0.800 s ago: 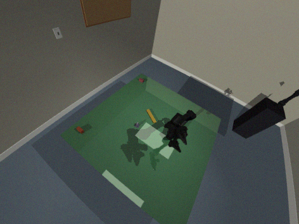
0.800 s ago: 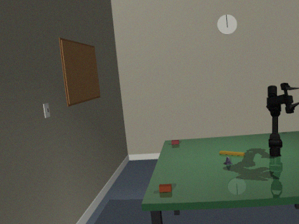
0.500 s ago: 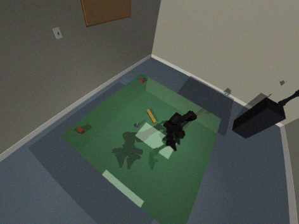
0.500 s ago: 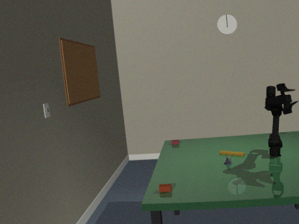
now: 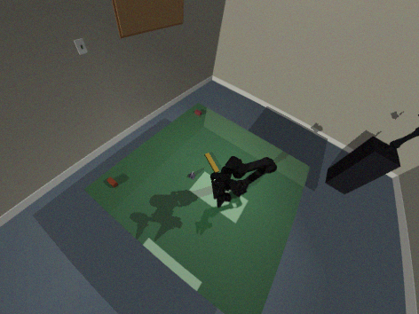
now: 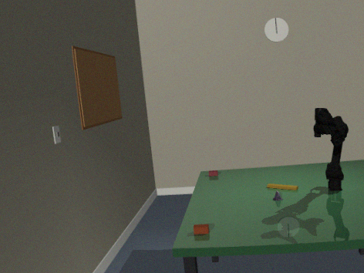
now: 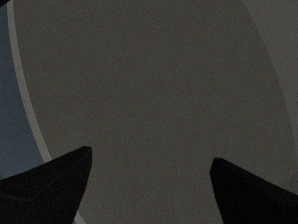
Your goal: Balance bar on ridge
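My gripper tip is 42 cm to the left of the yellow bar, 40 cm above it and 23 cm short of it.
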